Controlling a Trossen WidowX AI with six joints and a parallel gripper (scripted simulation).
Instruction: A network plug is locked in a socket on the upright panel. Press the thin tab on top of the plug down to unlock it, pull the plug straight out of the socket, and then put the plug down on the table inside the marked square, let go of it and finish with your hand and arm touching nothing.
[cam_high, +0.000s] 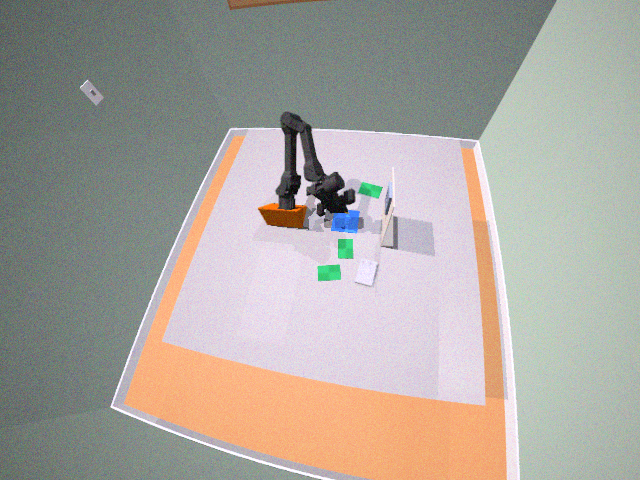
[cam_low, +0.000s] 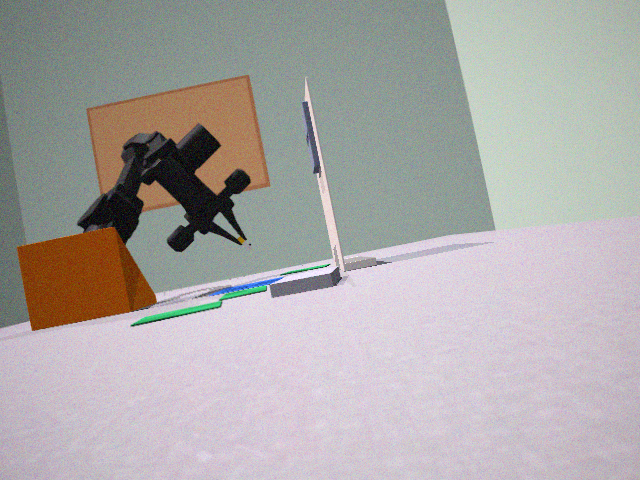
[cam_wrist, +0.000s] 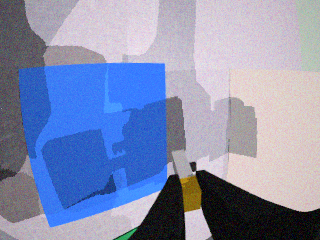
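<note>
My gripper tip is 8 cm above the blue marked square and 1 cm past it. The rest, counted from my gripper tip: upright cream panel: 17 cm ahead, 6 cm above, 2 cm to the right; then network plug: right at my gripper tip; then low pale block: 24 cm to the right, 13 cm ahead, 7 cm below.
</note>
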